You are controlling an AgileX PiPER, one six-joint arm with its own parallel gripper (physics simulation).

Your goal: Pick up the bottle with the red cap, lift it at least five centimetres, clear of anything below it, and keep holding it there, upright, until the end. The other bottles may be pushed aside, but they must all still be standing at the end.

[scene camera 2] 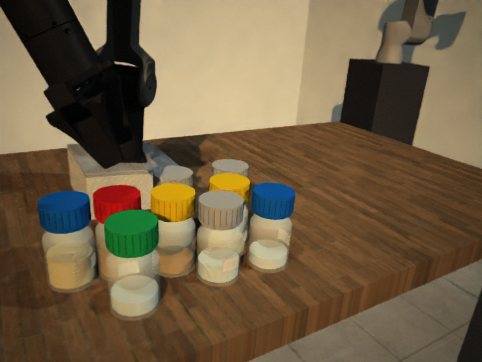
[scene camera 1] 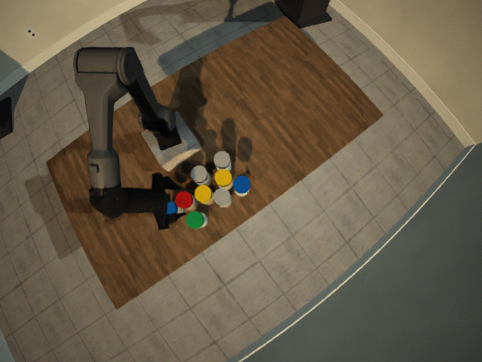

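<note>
The red-capped bottle [scene camera 1: 184,199] [scene camera 2: 117,204] stands upright on the table, partly hidden behind the green-capped bottle [scene camera 1: 195,220] [scene camera 2: 132,234] in scene camera 2. My gripper [scene camera 1: 180,201] [scene camera 2: 125,163] is open. Its fingers are spread on either side of the red cap's near side as seen from above, and they hang above the cap, apart from it. A blue-capped bottle [scene camera 1: 171,208] [scene camera 2: 65,212] stands beside the red one, partly under the gripper in scene camera 1. A yellow-capped bottle [scene camera 1: 203,194] [scene camera 2: 173,202] stands close on the red one's other side.
Another yellow-capped bottle [scene camera 1: 223,178] [scene camera 2: 229,187], grey-capped bottles [scene camera 1: 222,197] [scene camera 2: 221,210] and a second blue-capped bottle [scene camera 1: 242,185] [scene camera 2: 273,201] stand upright beyond. The arm's pale base block [scene camera 1: 187,153] [scene camera 2: 120,182] is behind them. A dark pedestal [scene camera 1: 303,11] [scene camera 2: 382,97] stands past the table.
</note>
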